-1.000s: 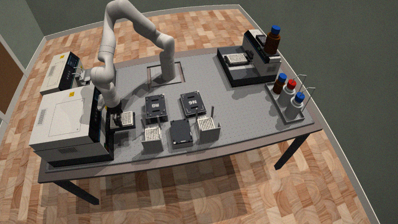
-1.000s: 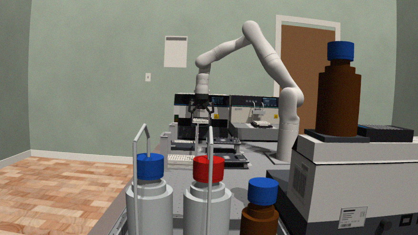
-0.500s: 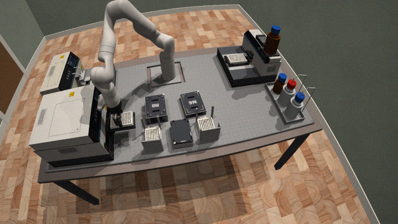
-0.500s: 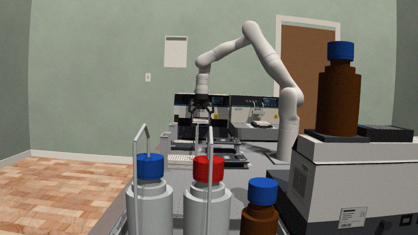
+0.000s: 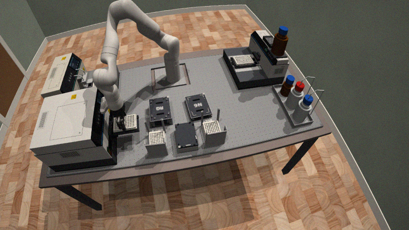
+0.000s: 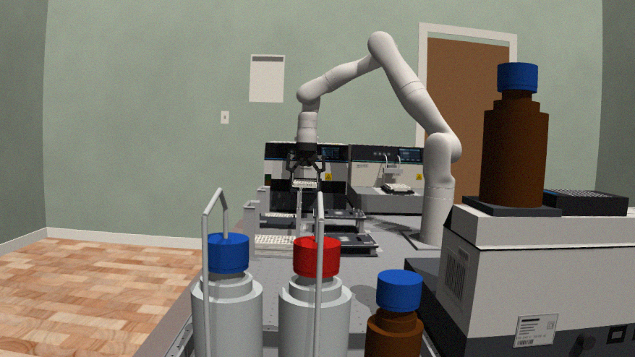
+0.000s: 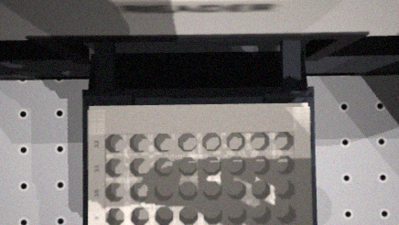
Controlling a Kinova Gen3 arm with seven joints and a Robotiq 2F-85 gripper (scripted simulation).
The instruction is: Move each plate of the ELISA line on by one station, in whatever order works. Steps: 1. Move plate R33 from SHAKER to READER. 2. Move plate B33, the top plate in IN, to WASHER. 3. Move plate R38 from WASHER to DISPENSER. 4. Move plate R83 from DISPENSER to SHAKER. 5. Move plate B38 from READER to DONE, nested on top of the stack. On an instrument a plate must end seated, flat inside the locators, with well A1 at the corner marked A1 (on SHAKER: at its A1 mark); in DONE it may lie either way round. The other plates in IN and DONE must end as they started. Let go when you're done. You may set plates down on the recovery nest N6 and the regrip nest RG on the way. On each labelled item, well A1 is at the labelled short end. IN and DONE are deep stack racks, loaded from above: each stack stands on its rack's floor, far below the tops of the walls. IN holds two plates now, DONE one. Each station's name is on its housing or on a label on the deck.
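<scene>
Now: hand 30 mm above the dark reader tray. Also, from my hand: regrip nest RG (120 mm behind, 180 mm to the left, 80 mm below); reader housing (10 mm ahead, 290 mm to the right, 100 mm above); washer nest (370 mm behind, 200 mm to the right, 40 mm below).
</scene>
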